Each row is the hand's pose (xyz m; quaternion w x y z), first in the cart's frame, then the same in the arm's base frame.
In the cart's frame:
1: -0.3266 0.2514 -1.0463 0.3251 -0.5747 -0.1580 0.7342
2: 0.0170 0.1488 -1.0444 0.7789 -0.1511 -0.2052 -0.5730
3: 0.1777 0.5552 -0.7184 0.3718 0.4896 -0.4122 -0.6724
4: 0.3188 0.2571 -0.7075 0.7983 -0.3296 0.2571 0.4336
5: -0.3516 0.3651 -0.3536 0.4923 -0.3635 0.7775 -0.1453
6: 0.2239 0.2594 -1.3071 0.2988 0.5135 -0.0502 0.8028
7: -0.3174 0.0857 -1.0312 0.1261 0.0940 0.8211 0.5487
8: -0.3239 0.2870 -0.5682 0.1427 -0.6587 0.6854 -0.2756
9: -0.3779 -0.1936 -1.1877 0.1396 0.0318 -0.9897 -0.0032
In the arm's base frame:
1: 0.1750 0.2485 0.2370 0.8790 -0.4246 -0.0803 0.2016
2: 0.1863 -0.0566 0.0489 0.2361 0.1270 0.1102 -0.9571
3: 0.3475 -0.3587 0.4732 0.3745 -0.2929 0.3446 0.8095
4: 0.1506 -0.4801 0.2379 0.9630 0.2055 0.1383 -0.1063
5: -0.1523 -0.0408 0.7871 0.4605 0.4222 0.7716 -0.1198
6: 0.4801 -0.1287 -0.1316 0.4820 0.3755 -0.6845 0.3977
7: 0.0420 0.2389 0.1371 0.4479 0.5623 0.2837 0.6346
8: -0.0784 0.0323 0.5819 0.2496 0.0361 0.9658 -0.0606
9: -0.0954 0.3718 -0.1268 0.0003 0.5173 0.7128 0.4736

